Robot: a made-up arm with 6 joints. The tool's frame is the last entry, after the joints. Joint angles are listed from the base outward. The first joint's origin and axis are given. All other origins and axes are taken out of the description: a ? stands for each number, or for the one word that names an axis. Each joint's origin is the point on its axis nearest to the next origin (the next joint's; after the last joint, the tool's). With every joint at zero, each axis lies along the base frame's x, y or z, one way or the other. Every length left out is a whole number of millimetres.
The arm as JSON. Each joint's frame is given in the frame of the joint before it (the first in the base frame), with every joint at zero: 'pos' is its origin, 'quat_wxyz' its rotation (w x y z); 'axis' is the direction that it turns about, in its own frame. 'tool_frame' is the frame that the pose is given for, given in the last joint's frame.
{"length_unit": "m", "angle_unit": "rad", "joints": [
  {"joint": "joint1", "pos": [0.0, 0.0, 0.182], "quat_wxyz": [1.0, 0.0, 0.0, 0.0], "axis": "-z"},
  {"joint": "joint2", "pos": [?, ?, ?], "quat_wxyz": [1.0, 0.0, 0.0, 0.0], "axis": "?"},
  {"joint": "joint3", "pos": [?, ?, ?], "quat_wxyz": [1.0, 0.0, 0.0, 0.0], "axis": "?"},
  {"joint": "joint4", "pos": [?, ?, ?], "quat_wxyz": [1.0, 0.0, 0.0, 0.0], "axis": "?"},
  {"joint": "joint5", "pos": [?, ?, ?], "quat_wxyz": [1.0, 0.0, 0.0, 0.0], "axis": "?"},
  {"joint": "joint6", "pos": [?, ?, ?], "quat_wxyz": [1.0, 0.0, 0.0, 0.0], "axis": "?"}
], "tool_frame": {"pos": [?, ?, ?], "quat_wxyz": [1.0, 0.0, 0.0, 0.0]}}
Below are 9 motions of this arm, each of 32 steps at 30 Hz.
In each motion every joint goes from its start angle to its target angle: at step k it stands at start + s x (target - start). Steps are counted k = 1, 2, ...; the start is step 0. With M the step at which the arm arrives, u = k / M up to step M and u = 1 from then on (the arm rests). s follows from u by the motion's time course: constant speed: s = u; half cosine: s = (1 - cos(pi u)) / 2; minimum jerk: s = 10 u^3 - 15 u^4 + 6 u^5.
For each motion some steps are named. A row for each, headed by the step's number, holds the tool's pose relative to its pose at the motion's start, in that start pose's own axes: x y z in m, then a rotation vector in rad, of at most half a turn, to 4 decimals.
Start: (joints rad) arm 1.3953 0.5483 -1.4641 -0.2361 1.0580 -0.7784
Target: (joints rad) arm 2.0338 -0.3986 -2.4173 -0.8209 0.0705 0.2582
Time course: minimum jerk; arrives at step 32
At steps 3, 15, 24, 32:
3: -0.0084 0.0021 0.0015 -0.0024 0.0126 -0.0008
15: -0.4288 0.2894 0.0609 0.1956 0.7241 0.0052
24: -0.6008 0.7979 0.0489 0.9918 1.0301 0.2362
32: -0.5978 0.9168 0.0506 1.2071 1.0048 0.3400

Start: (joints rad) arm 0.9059 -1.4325 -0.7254 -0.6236 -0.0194 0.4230
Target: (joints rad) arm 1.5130 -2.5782 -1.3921 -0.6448 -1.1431 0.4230
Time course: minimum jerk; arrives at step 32
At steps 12, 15, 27, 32:
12: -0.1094 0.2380 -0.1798 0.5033 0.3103 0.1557
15: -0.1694 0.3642 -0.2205 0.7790 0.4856 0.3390
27: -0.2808 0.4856 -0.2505 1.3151 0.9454 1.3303
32: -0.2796 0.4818 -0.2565 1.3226 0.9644 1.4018

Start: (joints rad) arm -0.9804 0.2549 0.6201 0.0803 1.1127 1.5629
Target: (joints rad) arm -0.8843 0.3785 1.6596 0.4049 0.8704 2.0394
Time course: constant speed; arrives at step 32
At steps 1, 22, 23, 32:
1: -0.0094 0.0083 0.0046 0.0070 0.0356 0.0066
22: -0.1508 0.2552 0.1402 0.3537 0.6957 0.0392
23: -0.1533 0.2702 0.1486 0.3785 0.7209 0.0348
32: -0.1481 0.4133 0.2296 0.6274 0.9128 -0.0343

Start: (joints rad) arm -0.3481 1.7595 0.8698 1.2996 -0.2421 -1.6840
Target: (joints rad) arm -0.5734 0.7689 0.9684 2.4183 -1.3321 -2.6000
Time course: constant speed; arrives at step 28
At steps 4, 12, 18, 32:
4: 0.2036 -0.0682 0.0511 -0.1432 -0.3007 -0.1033
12: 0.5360 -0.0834 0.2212 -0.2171 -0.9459 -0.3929
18: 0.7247 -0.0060 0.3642 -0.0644 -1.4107 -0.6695
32: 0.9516 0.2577 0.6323 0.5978 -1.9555 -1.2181

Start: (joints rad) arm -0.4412 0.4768 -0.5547 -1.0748 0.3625 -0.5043
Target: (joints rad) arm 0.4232 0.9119 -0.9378 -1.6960 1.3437 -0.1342
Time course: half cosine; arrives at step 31
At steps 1, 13, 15, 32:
1: 0.0006 0.0015 -0.0007 0.0018 -0.0031 0.0008
13: 0.0937 0.2219 -0.0421 0.2006 -0.4598 0.1182
15: 0.1165 0.2788 -0.0338 0.2330 -0.5841 0.1484
32: 0.1740 0.5353 0.0822 0.2572 -1.2426 0.2757

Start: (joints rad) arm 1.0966 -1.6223 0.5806 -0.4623 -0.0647 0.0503
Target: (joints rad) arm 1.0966 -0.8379 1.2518 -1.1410 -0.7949 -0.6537
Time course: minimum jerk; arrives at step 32
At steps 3, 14, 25, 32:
3: -0.0011 0.0060 -0.0037 0.0080 -0.0015 -0.0067
14: -0.0150 0.3679 -0.1250 0.4651 -0.0207 -0.2560
25: -0.0363 0.8317 -0.0101 1.0925 0.1188 -0.2310
32: -0.0494 0.8719 0.0202 1.1608 0.1441 -0.1948

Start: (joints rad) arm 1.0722 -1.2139 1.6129 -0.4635 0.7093 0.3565
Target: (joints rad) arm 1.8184 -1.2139 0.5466 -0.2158 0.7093 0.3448
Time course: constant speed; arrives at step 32
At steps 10, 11, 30, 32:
10: -0.1506 -0.0219 -0.0176 0.1540 0.2642 0.1338
11: -0.1665 -0.0220 -0.0191 0.1727 0.2882 0.1454
30: -0.4904 0.0707 -0.0209 0.6217 0.6303 0.2940
32: -0.5252 0.0923 -0.0166 0.6773 0.6510 0.3011

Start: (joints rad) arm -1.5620 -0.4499 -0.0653 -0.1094 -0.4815 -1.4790
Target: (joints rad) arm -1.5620 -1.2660 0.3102 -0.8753 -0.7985 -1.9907
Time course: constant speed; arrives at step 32
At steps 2, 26, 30, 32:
2: -0.0635 -0.0462 0.0315 -0.0625 0.0637 -0.0346
26: -0.6098 -0.1888 0.7453 -0.8291 0.6801 -0.5172
30: -0.6504 -0.1340 0.8755 -0.9520 0.7593 -0.6032
32: -0.6652 -0.0997 0.9372 -1.0122 0.7967 -0.6462

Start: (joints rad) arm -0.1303 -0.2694 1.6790 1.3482 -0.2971 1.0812
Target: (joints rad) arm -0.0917 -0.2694 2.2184 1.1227 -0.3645 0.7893
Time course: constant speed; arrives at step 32
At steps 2, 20, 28, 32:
2: -0.0165 0.0437 -0.0141 0.0421 0.0051 -0.0214
20: -0.1546 0.4569 -0.0528 0.4149 0.0785 -0.2300
28: -0.2050 0.6426 -0.0179 0.5762 0.1268 -0.3307
32: -0.2265 0.7333 0.0114 0.6557 0.1545 -0.3824

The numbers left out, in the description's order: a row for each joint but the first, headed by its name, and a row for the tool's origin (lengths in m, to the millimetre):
joint2: xyz -0.101 -0.353 0.0, axis -y
joint3: xyz 0.023 0.0 0.017, axis -z
joint4: xyz -0.175 -0.377 0.0, axis -x
joint5: xyz 0.0 0.16 -0.339, axis -y
joint6: xyz -0.016 0.0 -0.422, axis +z
tool: xyz -0.003 -0.373 0.0

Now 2 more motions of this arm.
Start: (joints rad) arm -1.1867 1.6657 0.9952 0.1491 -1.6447 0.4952
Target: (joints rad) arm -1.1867 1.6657 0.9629 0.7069 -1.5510 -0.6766
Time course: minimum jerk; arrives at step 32
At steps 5, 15, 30, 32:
5: -0.0184 -0.0060 0.0008 -0.0011 -0.0027 -0.0515
15: -0.2571 0.0050 0.0047 -0.0114 -0.0446 -0.7640
30: -0.4012 0.2052 -0.0099 -0.0058 -0.1183 -1.7253
32: -0.4011 0.2061 -0.0100 -0.0057 -0.1186 -1.7292

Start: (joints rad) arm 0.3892 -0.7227 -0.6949 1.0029 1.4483 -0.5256
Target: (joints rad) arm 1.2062 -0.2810 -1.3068 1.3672 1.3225 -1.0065
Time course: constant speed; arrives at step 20
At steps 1, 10, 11, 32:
1: -0.0048 0.0035 0.0029 -0.0203 -0.0255 -0.0154
10: 0.0079 0.0042 0.0686 -0.2244 -0.2395 -0.0981
11: 0.0146 0.0019 0.0815 -0.2491 -0.2608 -0.1015
32: 0.1120 -0.0152 0.2544 -0.4793 -0.4186 -0.0873

